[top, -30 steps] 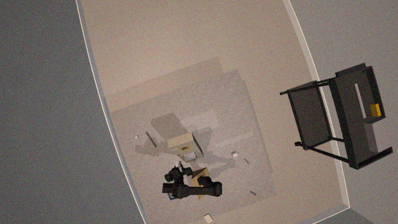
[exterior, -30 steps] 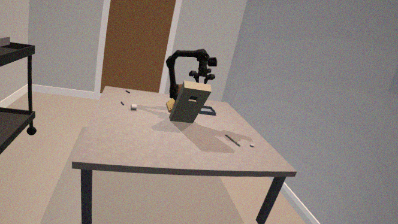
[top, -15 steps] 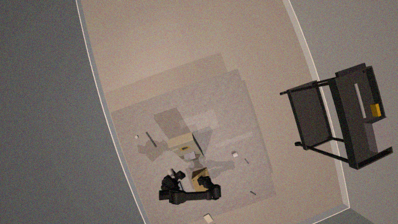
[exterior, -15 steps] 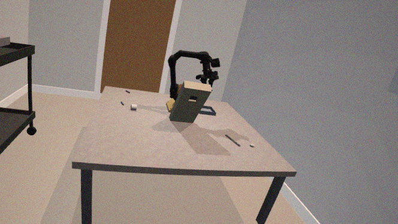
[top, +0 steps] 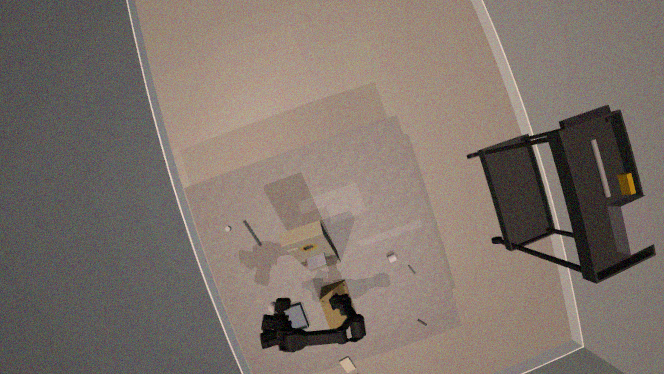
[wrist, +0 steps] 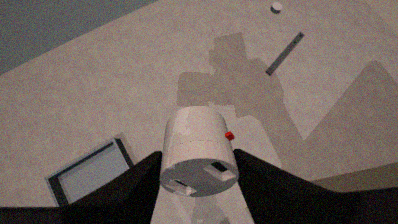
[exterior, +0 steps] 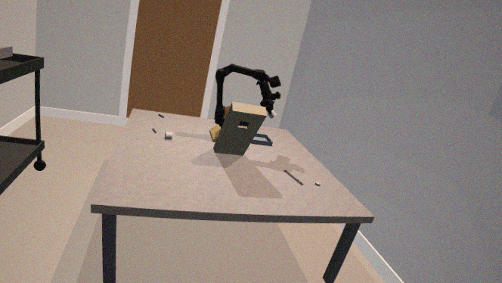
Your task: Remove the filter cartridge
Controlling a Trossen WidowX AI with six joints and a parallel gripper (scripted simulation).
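The dark-rimmed square tray is 19 cm behind my gripper tip, 4 cm to the left of it and 25 cm below it. Also, from my gripper tip: tiny white piece (42 cm ahead, 20 cm to the left, 26 cm below); filter cartridge (right at my gripper tip).
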